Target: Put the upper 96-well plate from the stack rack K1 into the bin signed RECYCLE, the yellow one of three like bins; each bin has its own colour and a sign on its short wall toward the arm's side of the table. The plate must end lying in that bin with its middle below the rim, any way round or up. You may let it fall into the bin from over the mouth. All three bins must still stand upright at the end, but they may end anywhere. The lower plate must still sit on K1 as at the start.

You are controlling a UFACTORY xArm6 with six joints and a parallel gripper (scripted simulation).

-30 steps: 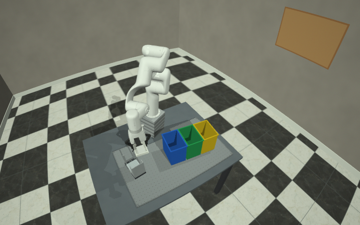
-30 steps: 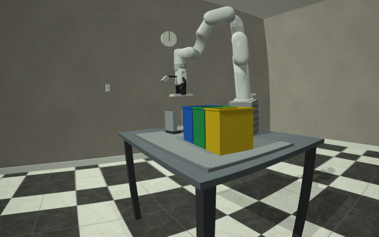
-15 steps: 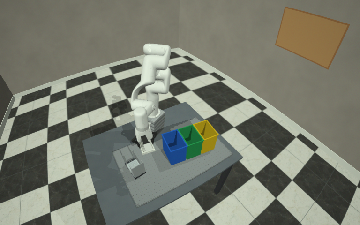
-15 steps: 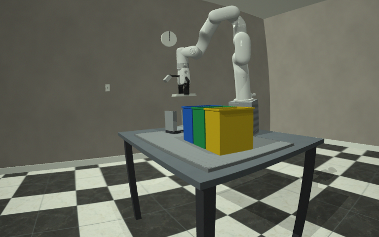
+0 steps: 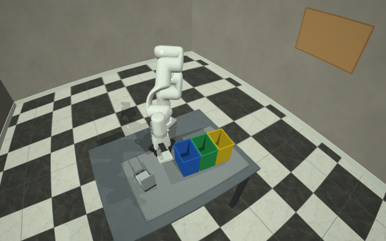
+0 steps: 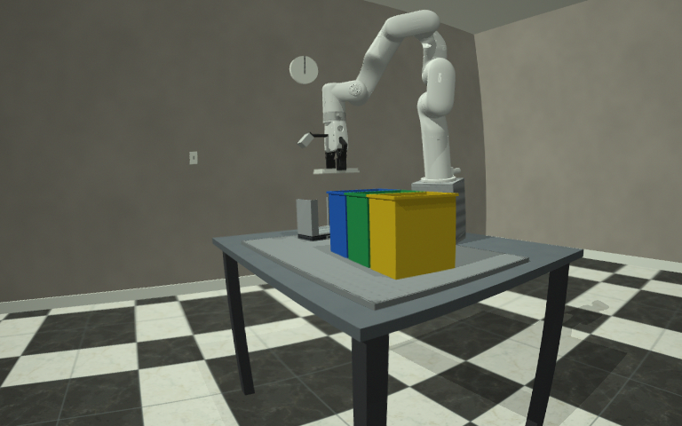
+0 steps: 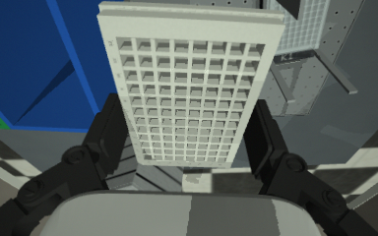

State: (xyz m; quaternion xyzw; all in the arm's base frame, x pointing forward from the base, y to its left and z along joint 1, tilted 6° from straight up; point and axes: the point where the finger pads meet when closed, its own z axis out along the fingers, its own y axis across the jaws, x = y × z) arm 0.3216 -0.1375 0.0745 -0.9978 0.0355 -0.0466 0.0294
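Now: the yellow bin 10 mm ahead of my hand, 430 mm to the left of it and 160 mm below it. From my hand the other things lie so: blue bin (170 mm to the left, 160 mm below); green bin (300 mm to the left, 160 mm below).
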